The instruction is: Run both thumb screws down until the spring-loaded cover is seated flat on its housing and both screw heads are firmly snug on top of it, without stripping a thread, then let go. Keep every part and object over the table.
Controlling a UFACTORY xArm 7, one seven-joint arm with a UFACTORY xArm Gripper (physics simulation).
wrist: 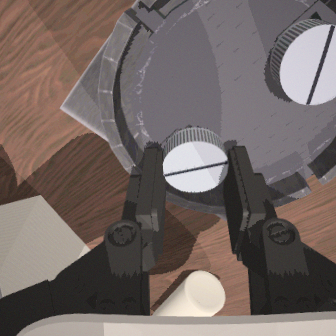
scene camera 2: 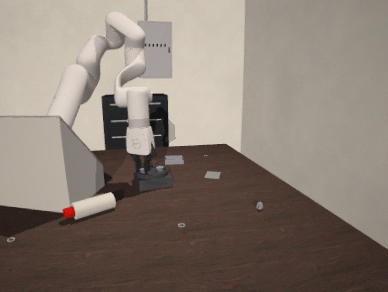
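Pixels of known places: gripper, fingertip midpoint: (wrist: 194,169) (scene camera 2: 143,170); arm's base, origin of the base link: (scene camera 2: 51,139).
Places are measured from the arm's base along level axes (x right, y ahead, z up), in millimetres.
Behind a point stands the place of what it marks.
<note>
My gripper (scene camera 2: 143,169) {x -47, y 301, z -147 mm} (wrist: 194,169) {x -47, y 301, z -147 mm} points down and is shut on one thumb screw (wrist: 195,167) {x -51, y 305, z -140 mm}, with a finger on each side of its pale, slotted, knurled head. The other thumb screw (scene camera 2: 160,168) {x -45, y 368, z -142 mm} (wrist: 311,65) {x -61, y 366, z -141 mm} stands free of the fingers, at the upper right in the wrist view. Both heads are above the round grey cover (wrist: 175,85) {x -83, y 320, z -154 mm}, which lies inside the ring wall of the dark square housing (scene camera 2: 156,184) {x 7, y 345, z -185 mm} (wrist: 85,102) {x -102, y 279, z -163 mm}. The screw shanks are hidden, and I cannot tell whether any gap is left under the cover or the heads.
A white bottle (scene camera 2: 94,206) {x 174, y 141, z -171 mm} (wrist: 205,293) {x 122, y 190, z -175 mm} with a red cap lies near the large pale box (scene camera 2: 30,160) {x 98, y -44, z -40 mm} (wrist: 37,232) {x -58, y 147, z -172 mm}. Rings (scene camera 2: 181,225) {x 288, y 377, z -201 mm} (scene camera 2: 11,240) {x 271, y -64, z -201 mm}, a small grey part (scene camera 2: 259,206) {x 259, y 628, z -189 mm}, a flat plate (scene camera 2: 212,175) {x -73, y 589, z -200 mm} and a small grey box (scene camera 2: 174,160) {x -350, y 480, z -207 mm} are on the table (scene camera 2: 215,250) {x 412, y 432, z -203 mm}.
</note>
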